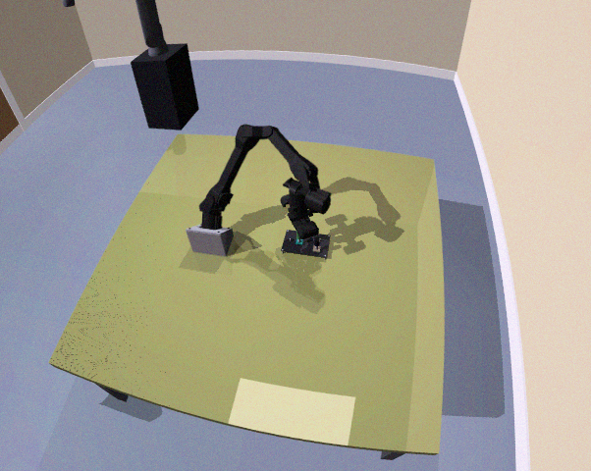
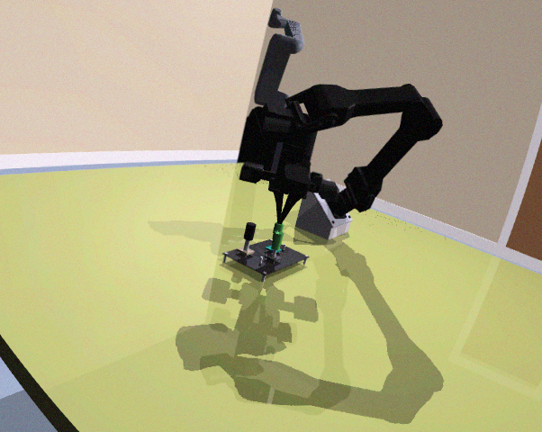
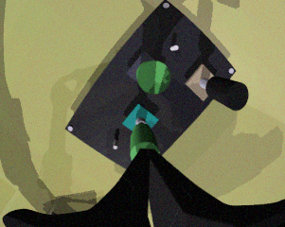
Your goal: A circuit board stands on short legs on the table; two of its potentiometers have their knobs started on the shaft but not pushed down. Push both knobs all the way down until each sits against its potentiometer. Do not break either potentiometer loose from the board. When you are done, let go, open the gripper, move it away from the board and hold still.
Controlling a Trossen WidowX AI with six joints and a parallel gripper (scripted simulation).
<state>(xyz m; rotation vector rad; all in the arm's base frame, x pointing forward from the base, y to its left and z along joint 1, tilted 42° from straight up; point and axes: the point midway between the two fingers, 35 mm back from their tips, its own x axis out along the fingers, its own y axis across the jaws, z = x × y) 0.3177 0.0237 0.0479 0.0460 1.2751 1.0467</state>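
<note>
Now: the green knob 4 cm ahead of my gripper tip, 3 cm to the left of it and 2 cm below it.
</note>
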